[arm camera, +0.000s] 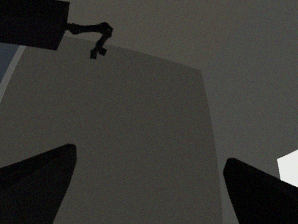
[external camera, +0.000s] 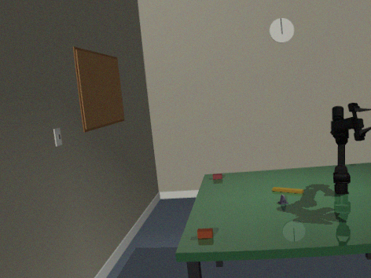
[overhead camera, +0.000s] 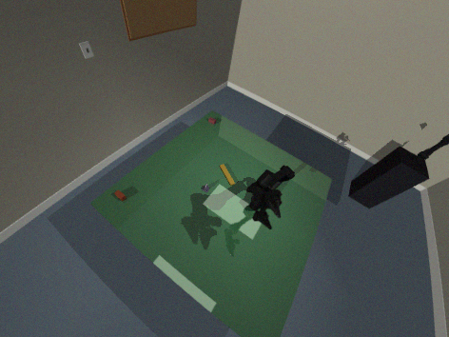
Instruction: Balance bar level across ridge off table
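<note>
The yellow bar lies 44 cm below my gripper tip, 38 cm ahead of it and 35 cm to the right of it.
</note>
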